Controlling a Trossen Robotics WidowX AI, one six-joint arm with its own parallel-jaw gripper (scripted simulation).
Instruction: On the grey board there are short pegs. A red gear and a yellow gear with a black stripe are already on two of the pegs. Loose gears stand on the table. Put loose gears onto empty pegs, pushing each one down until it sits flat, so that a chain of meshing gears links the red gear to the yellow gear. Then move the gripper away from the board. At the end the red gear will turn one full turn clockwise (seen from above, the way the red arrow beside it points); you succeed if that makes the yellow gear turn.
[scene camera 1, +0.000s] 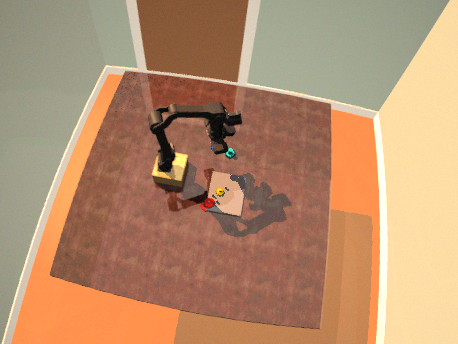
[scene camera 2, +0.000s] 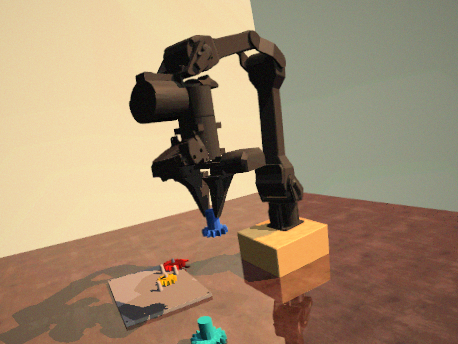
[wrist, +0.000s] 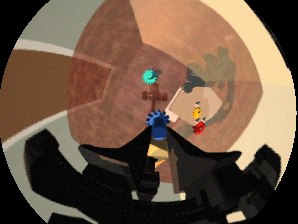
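Blue gear, carried by my gripper (scene camera 2: 212, 216). Gripper visible too (wrist: 158, 128).
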